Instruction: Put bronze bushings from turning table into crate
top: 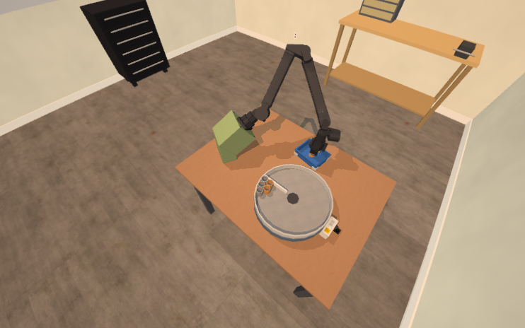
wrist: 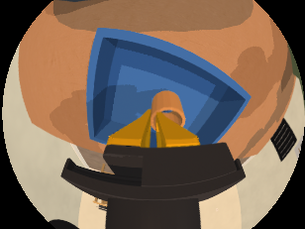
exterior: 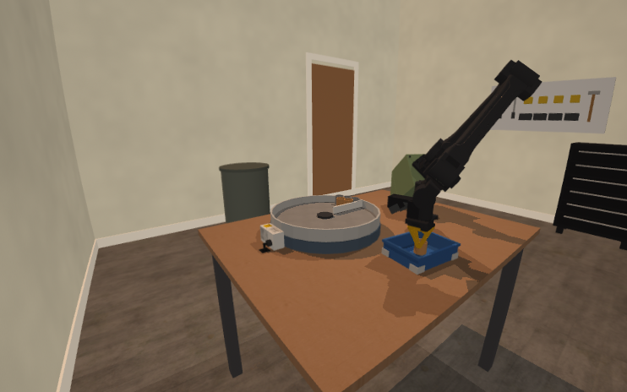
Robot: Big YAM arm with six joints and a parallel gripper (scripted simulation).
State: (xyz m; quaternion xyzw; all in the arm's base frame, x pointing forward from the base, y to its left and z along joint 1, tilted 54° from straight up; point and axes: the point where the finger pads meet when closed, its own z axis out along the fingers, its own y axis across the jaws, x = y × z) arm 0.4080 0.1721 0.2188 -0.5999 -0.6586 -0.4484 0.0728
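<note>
Right now my hand is 2 cm past the blue crate, 2 cm above it and 1 cm to the left of it. Also, from my hand: grey turning table (35 cm to the right, 12 cm ahead, 1 cm above).
</note>
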